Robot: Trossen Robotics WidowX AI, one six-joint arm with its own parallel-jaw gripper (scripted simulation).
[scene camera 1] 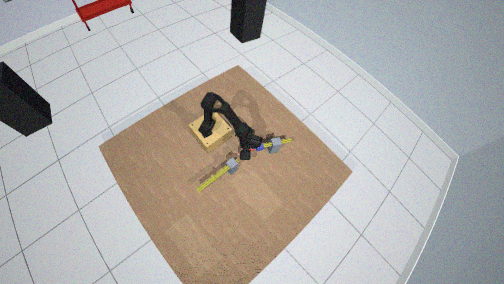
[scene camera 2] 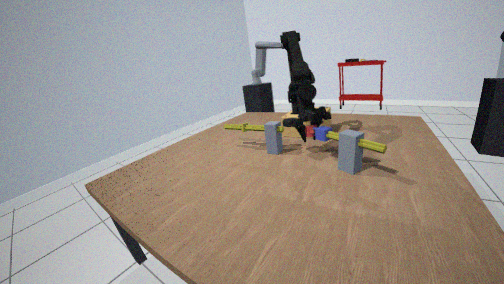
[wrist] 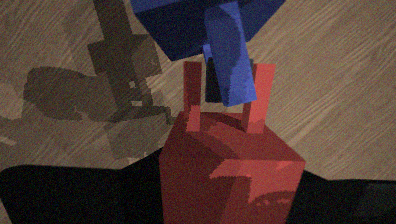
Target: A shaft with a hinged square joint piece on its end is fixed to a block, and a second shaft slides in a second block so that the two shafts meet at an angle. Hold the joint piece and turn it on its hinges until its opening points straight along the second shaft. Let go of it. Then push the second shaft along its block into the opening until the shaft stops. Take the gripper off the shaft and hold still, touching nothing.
Path:
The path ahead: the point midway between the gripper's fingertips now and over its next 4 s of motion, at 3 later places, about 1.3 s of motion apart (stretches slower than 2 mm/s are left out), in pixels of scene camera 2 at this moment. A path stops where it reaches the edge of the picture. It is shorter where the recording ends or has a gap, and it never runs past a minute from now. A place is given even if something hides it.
The gripper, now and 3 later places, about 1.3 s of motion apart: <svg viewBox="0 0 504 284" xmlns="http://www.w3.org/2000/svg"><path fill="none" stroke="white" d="M310 141L303 140L303 131L301 99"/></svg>

